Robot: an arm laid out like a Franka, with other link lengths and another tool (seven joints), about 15 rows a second.
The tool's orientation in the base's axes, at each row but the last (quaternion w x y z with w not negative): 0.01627 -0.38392 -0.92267 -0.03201; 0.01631 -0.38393 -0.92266 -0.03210; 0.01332 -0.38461 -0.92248 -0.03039; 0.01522 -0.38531 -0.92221 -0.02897; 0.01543 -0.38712 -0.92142 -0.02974; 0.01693 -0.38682 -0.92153 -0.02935; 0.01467 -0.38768 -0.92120 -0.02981; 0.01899 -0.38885 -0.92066 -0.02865
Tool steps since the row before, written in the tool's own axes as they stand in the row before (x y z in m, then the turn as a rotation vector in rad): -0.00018 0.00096 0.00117 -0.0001 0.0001 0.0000; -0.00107 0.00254 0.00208 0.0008 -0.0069 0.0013; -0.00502 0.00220 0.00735 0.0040 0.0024 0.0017; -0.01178 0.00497 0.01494 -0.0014 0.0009 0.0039; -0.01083 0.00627 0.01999 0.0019 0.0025 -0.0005; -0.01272 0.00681 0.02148 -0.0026 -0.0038 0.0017; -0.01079 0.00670 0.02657 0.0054 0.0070 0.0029; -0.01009 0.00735 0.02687 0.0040 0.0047 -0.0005
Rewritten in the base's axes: 0.00080 0.00063 -0.00113 0.0001 0.0000 0.0000; 0.00254 0.00118 -0.00201 -0.0055 -0.0042 -0.0016; 0.00509 -0.00153 -0.00747 -0.0011 0.0046 -0.0014; 0.01173 -0.00390 -0.01529 0.0016 -0.0001 -0.0039; 0.01195 -0.00200 -0.02023 0.0005 0.0031 0.0007; 0.01359 -0.00285 -0.02184 -0.0009 -0.0044 -0.0020; 0.01223 -0.00126 -0.02676 0.0012 0.0089 -0.0023; 0.01196 -0.00028 -0.02710 0.0006 0.0061 0.0009
